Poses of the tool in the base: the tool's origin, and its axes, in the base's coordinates. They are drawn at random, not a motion.
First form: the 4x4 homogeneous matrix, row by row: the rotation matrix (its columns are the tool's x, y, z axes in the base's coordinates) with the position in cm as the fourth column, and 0 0 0 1 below. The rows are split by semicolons.
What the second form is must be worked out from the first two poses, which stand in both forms.
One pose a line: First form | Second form
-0.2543, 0.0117, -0.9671, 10.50; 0.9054, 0.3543, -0.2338, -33.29; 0.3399, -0.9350, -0.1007, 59.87; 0, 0, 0, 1 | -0.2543, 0.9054, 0.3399, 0.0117, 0.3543, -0.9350, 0.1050, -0.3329, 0.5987
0.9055, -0.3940, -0.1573, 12.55; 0.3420, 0.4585, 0.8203, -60.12; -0.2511, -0.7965, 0.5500, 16.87; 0, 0, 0, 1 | 0.9055, 0.3420, -0.2511, -0.3940, 0.4585, -0.7965, 0.1255, -0.6012, 0.1687
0.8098, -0.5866, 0.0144, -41.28; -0.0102, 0.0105, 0.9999, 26.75; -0.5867, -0.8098, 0.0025, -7.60; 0, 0, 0, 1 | 0.8098, -0.0102, -0.5867, -0.5866, 0.0105, -0.8098, -0.4128, 0.2675, -0.0760
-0.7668, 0.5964, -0.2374, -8.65; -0.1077, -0.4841, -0.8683, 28.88; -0.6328, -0.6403, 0.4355, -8.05; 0, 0, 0, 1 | -0.7668, -0.1077, -0.6328, 0.5964, -0.4841, -0.6403, -0.0865, 0.2888, -0.0805
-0.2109, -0.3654, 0.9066, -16.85; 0.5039, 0.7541, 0.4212, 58.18; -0.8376, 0.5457, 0.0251, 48.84; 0, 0, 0, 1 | -0.2109, 0.5039, -0.8376, -0.3654, 0.7541, 0.5457, -0.1685, 0.5818, 0.4884
